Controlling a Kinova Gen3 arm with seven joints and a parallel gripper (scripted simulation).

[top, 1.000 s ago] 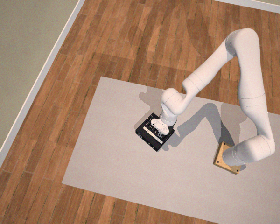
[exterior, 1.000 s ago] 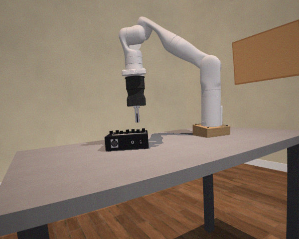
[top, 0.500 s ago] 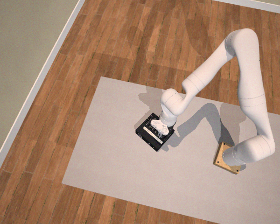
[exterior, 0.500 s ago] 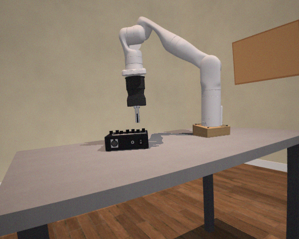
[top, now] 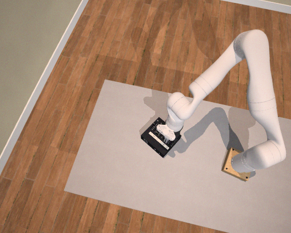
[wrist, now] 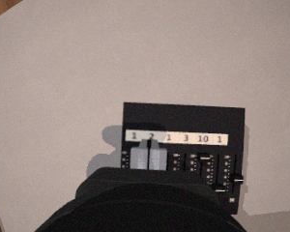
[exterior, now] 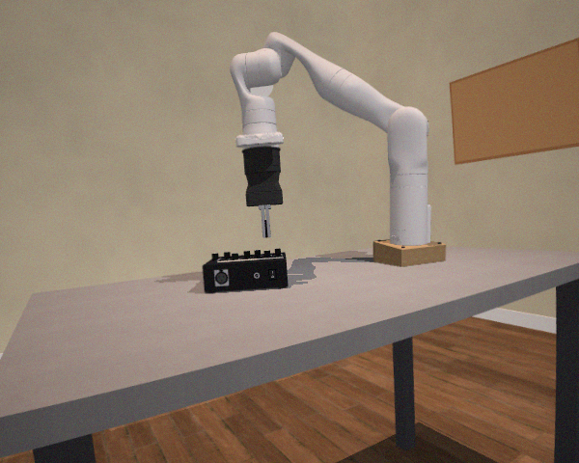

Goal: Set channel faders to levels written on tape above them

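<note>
My gripper is now 10 cm short of the master fader cap, 7 cm to the left of it and 5 cm above it.
</note>
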